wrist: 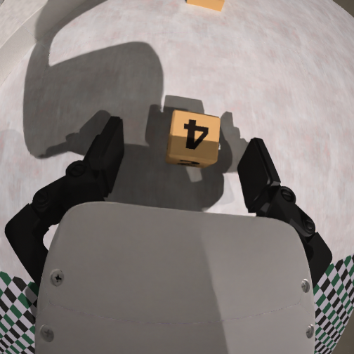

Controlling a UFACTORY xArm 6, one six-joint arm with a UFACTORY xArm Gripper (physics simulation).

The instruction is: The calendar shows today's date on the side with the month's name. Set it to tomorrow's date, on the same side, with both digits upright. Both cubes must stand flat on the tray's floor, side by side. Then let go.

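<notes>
A loose orange cube (pixel 194 139) sits on the pale surface near the middle of the wrist view. Its upward face shows a black 4, turned sideways, and part of another dark digit shows on its narrow near side. My gripper (pixel 185 142) is open and empty, with one black finger to the left of the cube and one to the right, both apart from it. A small part of an orange piece (pixel 206 4), which looks like the calendar, shows at the top edge. Its digits, the month's name and the tray's floor do not show.
The pale round table top (pixel 280 90) carries the gripper's dark shadow, around the cube and to its left. A raised white edge (pixel 17 52) runs along the upper left. Green, black and white checks (pixel 15 305) show at both lower corners.
</notes>
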